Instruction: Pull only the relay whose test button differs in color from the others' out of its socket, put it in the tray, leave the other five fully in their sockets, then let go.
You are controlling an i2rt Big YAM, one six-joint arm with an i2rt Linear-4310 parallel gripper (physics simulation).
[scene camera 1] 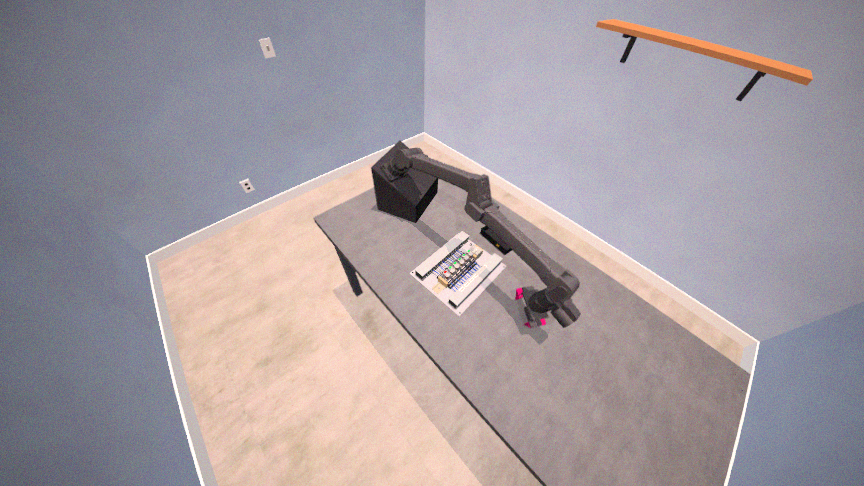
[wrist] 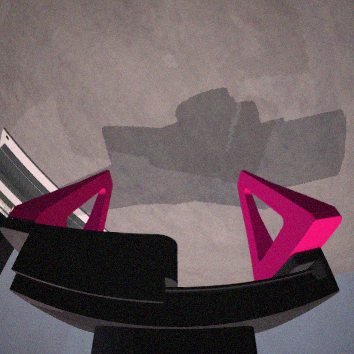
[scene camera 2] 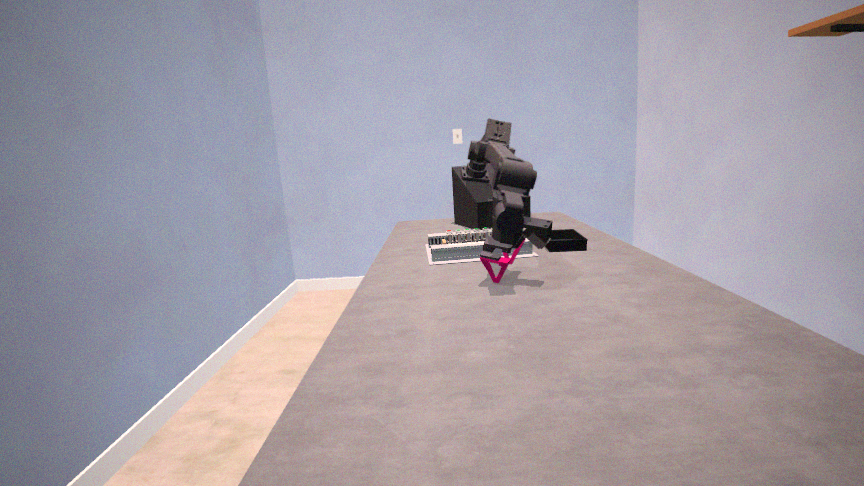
Labels:
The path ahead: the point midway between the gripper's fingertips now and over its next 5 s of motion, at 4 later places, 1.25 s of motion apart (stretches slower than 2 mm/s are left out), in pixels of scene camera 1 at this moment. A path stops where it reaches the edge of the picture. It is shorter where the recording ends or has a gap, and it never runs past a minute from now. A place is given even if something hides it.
The gripper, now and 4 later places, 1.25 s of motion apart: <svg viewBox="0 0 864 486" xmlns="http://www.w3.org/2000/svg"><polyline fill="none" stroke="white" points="521,311 512,302 506,302 502,299 491,296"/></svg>

